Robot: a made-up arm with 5 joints. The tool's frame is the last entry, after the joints.
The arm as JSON. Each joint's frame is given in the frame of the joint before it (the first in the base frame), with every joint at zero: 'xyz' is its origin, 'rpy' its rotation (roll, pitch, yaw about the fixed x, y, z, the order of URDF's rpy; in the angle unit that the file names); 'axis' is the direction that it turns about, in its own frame. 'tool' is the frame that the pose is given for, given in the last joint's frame.
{
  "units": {
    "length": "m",
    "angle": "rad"
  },
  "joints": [
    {
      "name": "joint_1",
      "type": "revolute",
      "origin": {
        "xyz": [
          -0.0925,
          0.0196,
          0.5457
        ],
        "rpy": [
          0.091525,
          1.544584,
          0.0
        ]
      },
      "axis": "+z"
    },
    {
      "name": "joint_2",
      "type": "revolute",
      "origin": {
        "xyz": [
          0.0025,
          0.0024,
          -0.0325
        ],
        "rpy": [
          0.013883,
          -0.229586,
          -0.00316
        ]
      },
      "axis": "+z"
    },
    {
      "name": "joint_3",
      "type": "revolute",
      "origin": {
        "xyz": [
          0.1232,
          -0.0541,
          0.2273
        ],
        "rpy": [
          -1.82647,
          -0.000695,
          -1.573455
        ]
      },
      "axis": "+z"
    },
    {
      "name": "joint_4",
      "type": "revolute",
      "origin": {
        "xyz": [
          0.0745,
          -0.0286,
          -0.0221
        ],
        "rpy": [
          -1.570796,
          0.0,
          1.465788
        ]
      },
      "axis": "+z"
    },
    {
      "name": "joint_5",
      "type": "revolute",
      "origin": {
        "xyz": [
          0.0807,
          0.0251,
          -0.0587
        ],
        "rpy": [
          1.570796,
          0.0,
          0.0
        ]
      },
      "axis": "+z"
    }
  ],
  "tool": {
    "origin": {
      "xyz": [
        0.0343,
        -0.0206,
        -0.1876
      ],
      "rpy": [
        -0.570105,
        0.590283,
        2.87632
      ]
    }
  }
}
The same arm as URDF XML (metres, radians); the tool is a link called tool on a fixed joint. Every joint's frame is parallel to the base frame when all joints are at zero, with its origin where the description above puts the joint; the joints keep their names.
<robot name="arm">
<joint name="tool_joint" type="fixed"><parent link="link5"/><child link="tool"/><origin xyz="-0.0343 -0.0206 0.1876" rpy="2.5715 -0.5903 0.2653"/></joint>
<joint name="joint_5" type="continuous"><parent link="link4"/><child link="link5"/><origin xyz="-0.0807 -0.0587 0.0251" rpy="0 0 0"/><axis xyz="0 0 -1"/></joint>
<joint name="joint_4" type="continuous"><parent link="link3"/><child link="link4"/><origin xyz="0.0206 -0.0771 0.0221" rpy="0 0 0"/><axis xyz="0 1 0"/></joint>
<joint name="joint_3" type="continuous"><parent link="link2"/><child link="link3"/><origin xyz="0.244 -0.0799 -0.0619" rpy="0 0 0"/><axis xyz="0 0 -1"/></joint>
<joint name="joint_2" type="continuous"><parent link="link1"/><child link="link2"/><origin xyz="-0.0321 0.0054 -0.0033" rpy="0 0 0"/><axis xyz="0.962091 -0.102099 0.252898"/></joint>
<joint name="joint_1" type="continuous"><parent link="base"/><child link="link1"/><origin xyz="-0.0925 0.0196 0.5457" rpy="0 0 0"/><axis xyz="0.995472 -0.091397 0.026099"/></joint>
<link name="base"/>
<link name="link1"/>
<link name="link2"/>
<link name="link3"/>
<link name="link4"/>
<link name="link5"/>
<link name="tool"/>
</robot>

